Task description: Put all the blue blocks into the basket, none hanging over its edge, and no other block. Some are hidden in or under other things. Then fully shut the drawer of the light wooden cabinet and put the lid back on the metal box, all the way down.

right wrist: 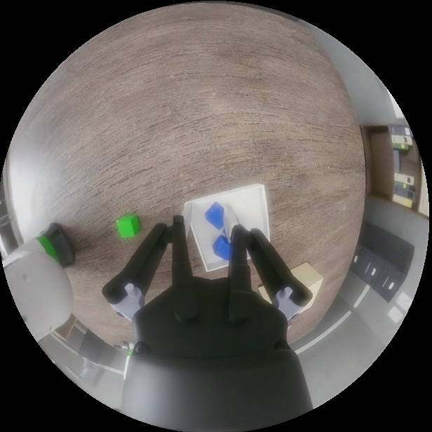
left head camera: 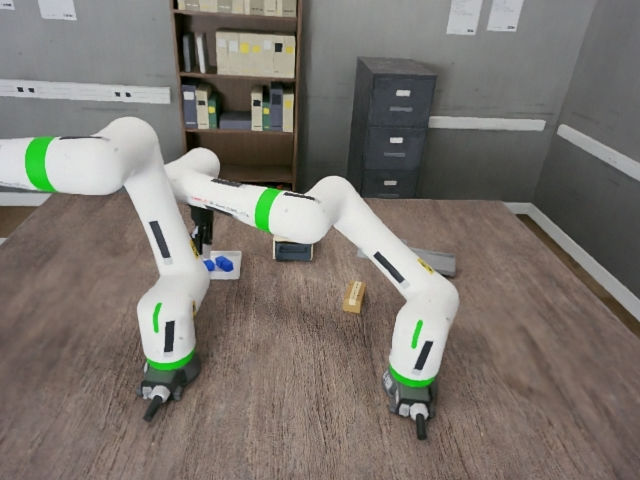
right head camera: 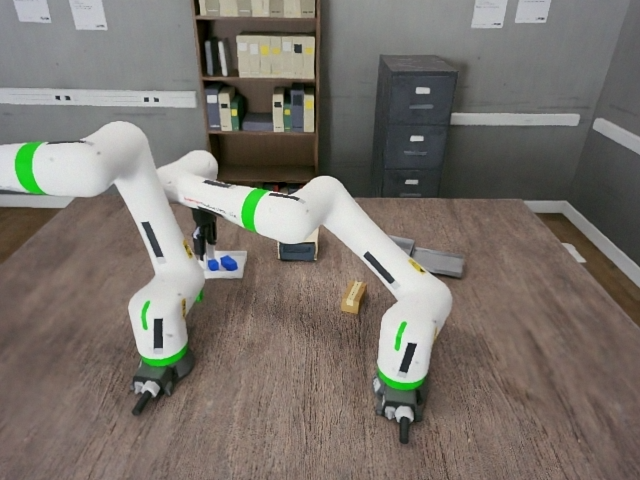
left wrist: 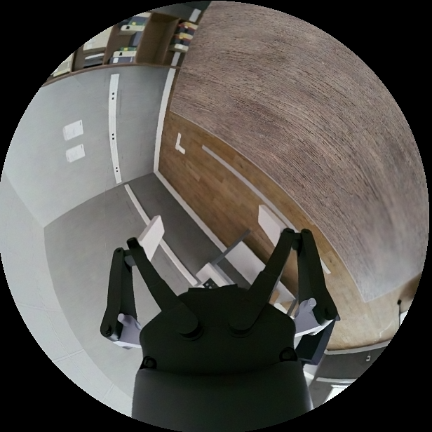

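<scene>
The white basket (left head camera: 233, 272) (right head camera: 238, 272) (right wrist: 256, 200) holds blue blocks (left head camera: 223, 263) (right head camera: 228, 262) (right wrist: 215, 215); another blue block (right head camera: 212, 265) (right wrist: 221, 247) is partly behind a finger in the right wrist view. My right gripper (left head camera: 203, 250) (right head camera: 205, 251) (right wrist: 207, 211) is open and empty, low at the basket, one finger over its inside and one near its rim. My left gripper (left wrist: 209, 218) is open and empty, away from the table objects. The light wooden cabinet (right wrist: 306, 280) has a dark drawer front (left head camera: 293, 251) (right head camera: 297, 251); its gap is unclear. The metal box (right head camera: 403, 242) is partly hidden behind the right arm, beside a grey metal lid (left head camera: 439, 262) (right head camera: 438, 261).
A green block (right head camera: 199, 295) (right wrist: 128, 226) lies on the table near the left arm's base. A taped cardboard box (left head camera: 354, 297) (right head camera: 354, 297) lies in front of the cabinet, to its right. The right arm reaches across above the cabinet.
</scene>
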